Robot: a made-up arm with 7 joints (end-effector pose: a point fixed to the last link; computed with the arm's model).
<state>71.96 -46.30 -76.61 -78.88 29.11 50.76 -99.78</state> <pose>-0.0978 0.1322 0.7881 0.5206 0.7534 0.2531 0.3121</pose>
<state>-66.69 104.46 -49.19 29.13 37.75 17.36 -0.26</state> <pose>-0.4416 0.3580 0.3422 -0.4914 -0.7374 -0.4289 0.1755</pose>
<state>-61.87 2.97 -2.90 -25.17 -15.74 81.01 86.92</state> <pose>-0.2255 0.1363 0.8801 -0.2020 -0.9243 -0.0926 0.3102</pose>
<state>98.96 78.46 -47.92 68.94 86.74 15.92 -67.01</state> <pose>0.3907 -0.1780 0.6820 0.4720 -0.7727 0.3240 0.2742</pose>
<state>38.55 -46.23 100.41 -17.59 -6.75 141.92 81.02</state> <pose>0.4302 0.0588 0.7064 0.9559 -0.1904 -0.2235 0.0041</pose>
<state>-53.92 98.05 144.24 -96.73 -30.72 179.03 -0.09</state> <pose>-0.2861 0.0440 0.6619 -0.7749 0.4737 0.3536 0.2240</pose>
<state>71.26 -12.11 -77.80 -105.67 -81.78 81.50 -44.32</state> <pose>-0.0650 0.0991 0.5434 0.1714 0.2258 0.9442 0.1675</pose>
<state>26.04 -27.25 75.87 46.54 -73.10 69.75 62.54</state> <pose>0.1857 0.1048 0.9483 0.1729 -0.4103 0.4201 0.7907</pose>
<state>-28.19 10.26 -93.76 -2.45 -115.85 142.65 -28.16</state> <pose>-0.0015 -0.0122 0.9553 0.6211 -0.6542 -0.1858 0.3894</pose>
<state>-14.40 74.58 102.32 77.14 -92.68 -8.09 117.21</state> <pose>-0.3882 0.2791 0.4780 -0.0315 -0.8173 -0.1269 0.5612</pose>
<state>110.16 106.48 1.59 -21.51 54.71 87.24 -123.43</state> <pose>0.3669 -0.3023 0.2733 0.4084 -0.2020 -0.8063 0.3773</pose>
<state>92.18 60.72 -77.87 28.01 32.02 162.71 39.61</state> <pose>0.2059 -0.3646 0.6793 -0.4544 0.6790 0.5608 0.1341</pose>
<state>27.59 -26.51 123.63 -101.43 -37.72 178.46 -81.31</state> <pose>0.3098 -0.0765 0.5120 -0.2688 0.3599 -0.7710 0.4514</pose>
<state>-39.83 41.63 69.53 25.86 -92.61 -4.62 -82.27</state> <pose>-0.3930 0.2055 0.8880 -0.9161 0.2188 -0.2284 0.2464</pose>
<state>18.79 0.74 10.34 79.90 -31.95 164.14 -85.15</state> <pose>0.2442 -0.0793 0.8760 -0.6382 -0.7159 -0.2830 0.0030</pose>
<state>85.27 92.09 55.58 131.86 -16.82 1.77 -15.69</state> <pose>-0.1179 -0.1395 0.6791 -0.6627 -0.5095 0.3949 0.3812</pose>
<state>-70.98 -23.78 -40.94 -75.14 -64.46 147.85 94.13</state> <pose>0.0079 0.0110 0.7243 -0.8596 -0.3100 0.3989 0.0764</pose>
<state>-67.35 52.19 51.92 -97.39 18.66 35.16 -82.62</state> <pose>-0.4397 -0.0192 0.5313 0.3525 0.6748 0.3832 0.5231</pose>
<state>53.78 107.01 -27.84 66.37 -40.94 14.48 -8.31</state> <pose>-0.1478 -0.5326 0.4961 0.0342 -0.4466 -0.1534 0.8808</pose>
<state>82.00 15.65 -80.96 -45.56 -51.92 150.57 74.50</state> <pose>-0.1062 -0.0671 0.7888 0.2680 0.9243 0.0034 0.2718</pose>
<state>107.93 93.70 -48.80 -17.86 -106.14 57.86 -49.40</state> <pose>0.0363 -0.4447 0.4156 -0.3209 0.2459 -0.3361 0.8506</pose>
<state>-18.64 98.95 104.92 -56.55 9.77 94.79 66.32</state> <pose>-0.4070 -0.2120 0.5506 -0.4704 0.1514 -0.8290 0.2618</pose>
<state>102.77 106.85 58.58 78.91 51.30 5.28 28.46</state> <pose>-0.0113 -0.3792 0.5838 -0.0184 -0.5470 0.8303 0.1050</pose>
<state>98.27 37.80 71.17 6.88 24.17 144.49 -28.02</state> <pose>0.1390 -0.1708 0.9082 0.9723 -0.1363 -0.0367 0.1865</pose>
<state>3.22 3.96 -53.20 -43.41 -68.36 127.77 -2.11</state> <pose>-0.1350 0.0706 0.8088 0.6891 0.3346 0.3584 0.5336</pose>
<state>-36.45 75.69 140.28 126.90 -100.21 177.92 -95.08</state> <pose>-0.2330 0.1895 0.3513 -0.3821 0.5613 -0.3606 0.6394</pose>
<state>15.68 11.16 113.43 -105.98 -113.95 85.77 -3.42</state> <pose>0.0735 -0.3138 0.6083 0.1867 -0.2380 -0.5602 0.7711</pose>
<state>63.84 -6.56 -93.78 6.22 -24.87 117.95 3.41</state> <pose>0.0417 0.0423 0.9607 -0.5737 -0.7715 -0.2583 0.0940</pose>
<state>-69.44 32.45 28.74 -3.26 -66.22 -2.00 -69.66</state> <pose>-0.3280 0.3154 0.8627 -0.7282 0.2866 -0.5274 0.3308</pose>
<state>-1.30 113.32 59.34 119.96 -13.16 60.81 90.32</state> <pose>-0.3106 0.1388 0.5287 -0.0894 -0.6656 0.0737 0.7373</pose>
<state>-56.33 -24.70 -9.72 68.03 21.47 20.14 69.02</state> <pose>0.0353 -0.4826 0.7898 0.3898 0.1933 -0.6772 0.5934</pose>
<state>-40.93 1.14 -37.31 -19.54 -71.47 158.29 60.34</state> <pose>-0.0944 0.0447 0.8913 0.8912 0.4197 -0.1614 0.0589</pose>
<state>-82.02 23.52 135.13 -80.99 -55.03 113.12 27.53</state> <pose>-0.2863 -0.1267 0.7152 -0.2376 0.8609 0.4222 0.1554</pose>
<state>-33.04 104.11 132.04 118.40 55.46 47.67 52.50</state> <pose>-0.0556 0.1853 0.3472 -0.5692 0.0850 0.0369 0.8170</pose>
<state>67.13 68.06 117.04 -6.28 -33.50 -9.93 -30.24</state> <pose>0.0335 -0.4912 0.7823 -0.0053 0.9083 -0.4068 0.0973</pose>
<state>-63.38 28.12 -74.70 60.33 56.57 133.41 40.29</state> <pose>-0.3467 0.0063 0.8015 0.3383 0.7939 0.4447 0.2398</pose>
